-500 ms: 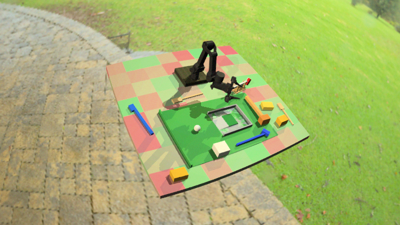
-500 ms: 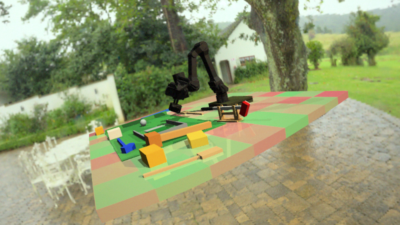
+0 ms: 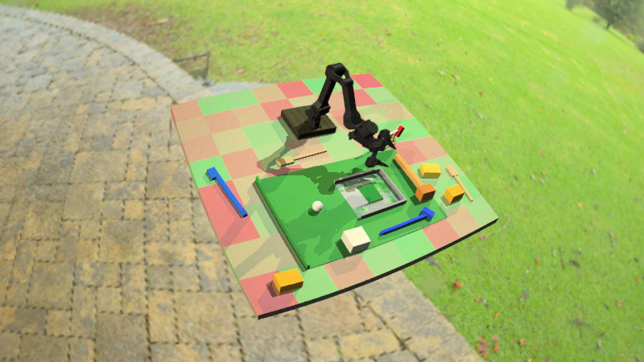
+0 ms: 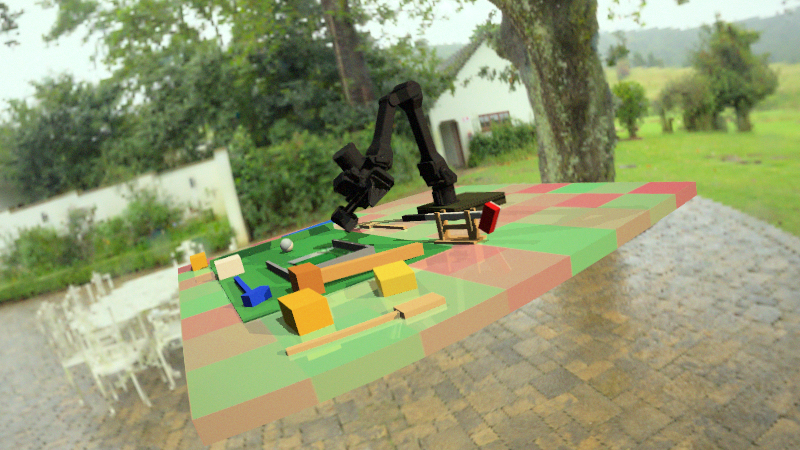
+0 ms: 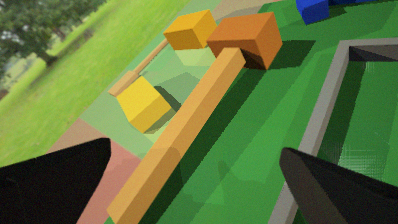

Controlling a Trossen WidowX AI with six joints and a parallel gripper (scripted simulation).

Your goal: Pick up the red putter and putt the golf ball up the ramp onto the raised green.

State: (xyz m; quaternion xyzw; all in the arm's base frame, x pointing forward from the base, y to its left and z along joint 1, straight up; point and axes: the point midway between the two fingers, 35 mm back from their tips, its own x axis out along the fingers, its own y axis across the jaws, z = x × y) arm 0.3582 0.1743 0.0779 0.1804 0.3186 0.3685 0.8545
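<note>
The red putter is 18 cm behind my gripper tip, 10 cm to the left of it and 4 cm below it. Round my gripper tip: green mat 10 cm ahead, 22 cm to the right, 10 cm below; blue putter 29 cm ahead, 7 cm to the right, 8 cm below; wooden stand 18 cm behind, 11 cm to the left, 7 cm below.
</note>
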